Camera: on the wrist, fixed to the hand. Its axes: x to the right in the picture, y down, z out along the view.
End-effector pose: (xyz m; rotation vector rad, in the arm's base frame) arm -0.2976 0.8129 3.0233 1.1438 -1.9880 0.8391
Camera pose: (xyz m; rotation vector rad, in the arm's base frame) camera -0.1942 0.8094 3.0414 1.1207 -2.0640 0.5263
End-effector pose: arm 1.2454 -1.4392 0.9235 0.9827 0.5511 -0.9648
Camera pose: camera 1.1501 -1.4220 0.8830 0.7196 0.5889 -0.9708
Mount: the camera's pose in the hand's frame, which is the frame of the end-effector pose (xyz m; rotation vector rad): -0.0229 -0.0973 -0.0321 -0.2234 -0.1003 -0.0525
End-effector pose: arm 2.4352 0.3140 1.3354 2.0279 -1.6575 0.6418
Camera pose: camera 2.5243 0.3690 1.3426 1.9618 -1.6450 0.3251
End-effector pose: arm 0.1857 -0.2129 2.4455 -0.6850 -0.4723 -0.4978
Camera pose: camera 0.1199 -0.2939 2.4570 -0.9171 -0.5347 -0.5729
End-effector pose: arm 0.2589 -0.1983 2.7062 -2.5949 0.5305 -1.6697
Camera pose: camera 0.2487 -0.0945 2.7183 2.5355 -0.6103 1.3922
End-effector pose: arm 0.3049 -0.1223 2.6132 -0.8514 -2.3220 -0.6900
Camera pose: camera 0.2621 -0.2164 2.5949 -0.9452 -2.3942 -0.9636
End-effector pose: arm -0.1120 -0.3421 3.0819 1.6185 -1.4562 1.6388
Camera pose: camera -0.0387 -0.2705 3.1049 1.6168 -1.5702 1.3307
